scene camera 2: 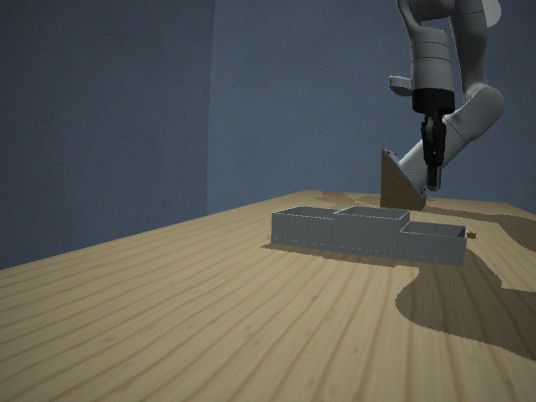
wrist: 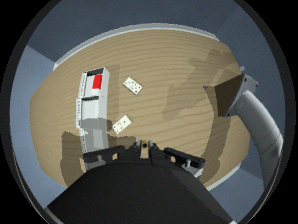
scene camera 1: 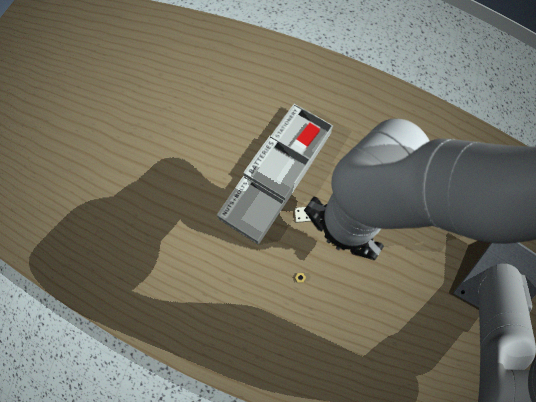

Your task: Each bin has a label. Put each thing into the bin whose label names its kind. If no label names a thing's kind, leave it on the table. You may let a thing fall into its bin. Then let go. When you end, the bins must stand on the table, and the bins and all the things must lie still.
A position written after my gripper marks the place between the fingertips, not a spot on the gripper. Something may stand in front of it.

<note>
I see my gripper [scene camera 2: 433, 189].
My gripper also shows in the wrist view [wrist: 144, 144] and in scene camera 1 [scene camera 1: 335, 241].
</note>
